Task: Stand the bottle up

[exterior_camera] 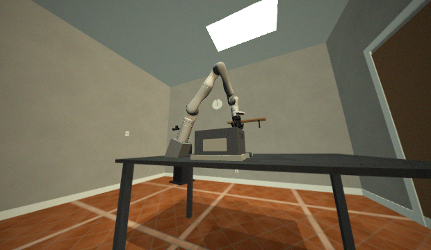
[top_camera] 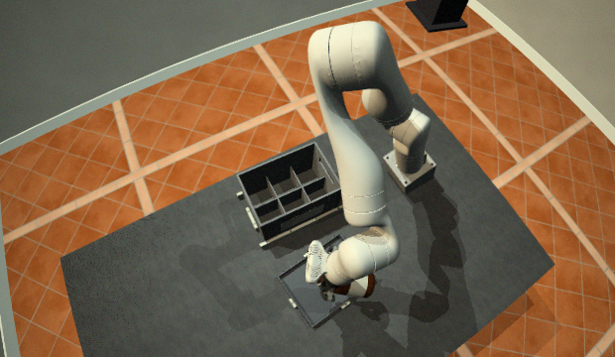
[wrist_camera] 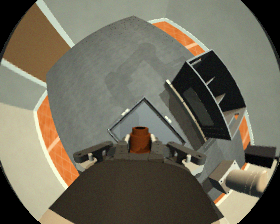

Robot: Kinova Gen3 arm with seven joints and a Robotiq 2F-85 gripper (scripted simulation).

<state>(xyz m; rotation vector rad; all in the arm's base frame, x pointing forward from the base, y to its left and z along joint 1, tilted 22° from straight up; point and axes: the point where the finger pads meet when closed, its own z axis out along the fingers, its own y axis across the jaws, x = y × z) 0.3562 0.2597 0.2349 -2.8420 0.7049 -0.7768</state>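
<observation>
Now: hand 40 mm past the brown bottle, 20 mm to the right of it and 10 mm above it. From my hand the other things lie so: dark crate: 300 mm to the right, 120 mm below; then dark tray: 30 mm behind, 20 mm to the right, 190 mm below.
</observation>
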